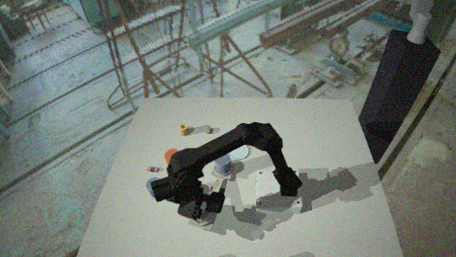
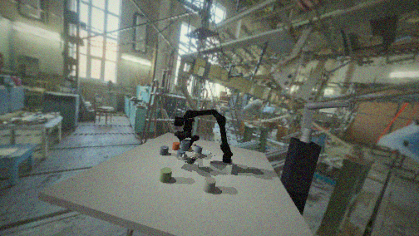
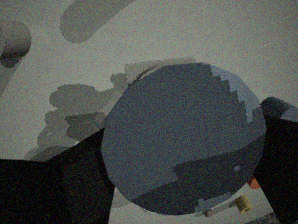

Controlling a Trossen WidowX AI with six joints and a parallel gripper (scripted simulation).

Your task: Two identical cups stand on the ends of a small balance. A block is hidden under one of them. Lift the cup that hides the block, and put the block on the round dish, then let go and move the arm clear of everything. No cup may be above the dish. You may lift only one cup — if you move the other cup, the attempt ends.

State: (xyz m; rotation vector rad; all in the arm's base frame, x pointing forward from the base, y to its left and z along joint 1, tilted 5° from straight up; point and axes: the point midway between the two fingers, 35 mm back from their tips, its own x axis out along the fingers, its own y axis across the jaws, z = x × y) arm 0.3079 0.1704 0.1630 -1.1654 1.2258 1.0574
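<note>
My gripper tip is 10 mm to the left of the grey block and 80 mm above it. Also, from my gripper tip: eraser 300 mm ahead, 240 mm to the right, 160 mm below; then orange cylinder 210 mm ahead, 310 mm to the right, 130 mm below; then pale round dish 80 mm behind, 390 mm to the right, 170 mm below.
</note>
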